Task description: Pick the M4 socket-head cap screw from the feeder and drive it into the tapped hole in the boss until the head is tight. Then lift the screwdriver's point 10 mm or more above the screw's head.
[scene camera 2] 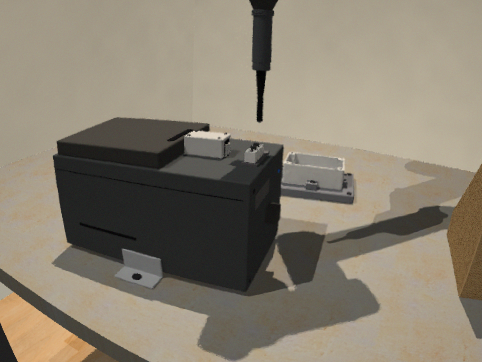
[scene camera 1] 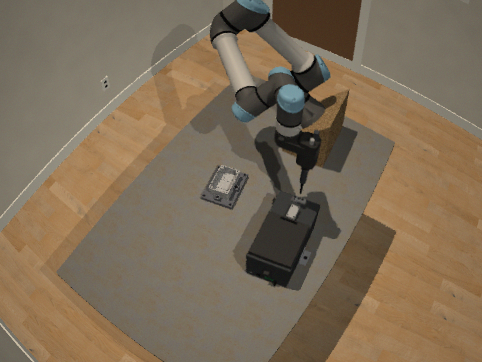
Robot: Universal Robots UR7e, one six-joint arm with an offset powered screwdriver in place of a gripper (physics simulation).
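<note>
The screwdriver point(scene camera 1: 301, 193) point(scene camera 2: 259, 121) points straight down, its tip a short way above the small light pick-up block point(scene camera 1: 299, 200) point(scene camera 2: 254, 155) on top of the black feeder point(scene camera 1: 278, 242) point(scene camera 2: 155, 215). A gap shows between the tip and the block in scene camera 2. No screw can be made out on the bit. Small dark parts sit on the pick-up block, too small to tell whether one is the cap screw. A white open-topped housing point(scene camera 1: 225, 182) point(scene camera 2: 315, 172) sits on a grey base plate point(scene camera 1: 209, 199) point(scene camera 2: 320, 194). The boss and its tapped hole cannot be told for certain.
A white block point(scene camera 1: 292, 212) point(scene camera 2: 206, 145) stands on the feeder beside its raised dark cover point(scene camera 1: 281, 239) point(scene camera 2: 125, 140). A metal bracket point(scene camera 1: 305, 258) point(scene camera 2: 142, 265) is at the feeder's side. A brown wedge-shaped block point(scene camera 1: 336, 130) point(scene camera 2: 470, 240) stands by the arm's base.
</note>
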